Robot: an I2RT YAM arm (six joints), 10 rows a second.
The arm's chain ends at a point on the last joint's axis. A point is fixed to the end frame.
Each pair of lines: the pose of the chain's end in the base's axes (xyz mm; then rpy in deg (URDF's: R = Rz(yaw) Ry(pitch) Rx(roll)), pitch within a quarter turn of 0, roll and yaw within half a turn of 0), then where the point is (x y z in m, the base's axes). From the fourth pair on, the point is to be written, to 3 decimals.
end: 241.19, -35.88, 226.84, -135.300, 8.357, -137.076
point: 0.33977 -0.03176 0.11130
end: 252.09, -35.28, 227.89, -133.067, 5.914, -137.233
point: 0.35010 -0.03855 0.11184
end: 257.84, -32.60, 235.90, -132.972, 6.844, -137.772
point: 0.35732 -0.03569 0.12111
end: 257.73, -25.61, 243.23, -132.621, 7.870, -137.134
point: 0.359 -0.027 0.130
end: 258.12, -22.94, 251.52, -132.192, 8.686, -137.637
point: 0.361 -0.025 0.140
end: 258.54, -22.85, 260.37, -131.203, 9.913, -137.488
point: 0.365 -0.024 0.152
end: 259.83, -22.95, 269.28, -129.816, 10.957, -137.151
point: 0.369 -0.025 0.164
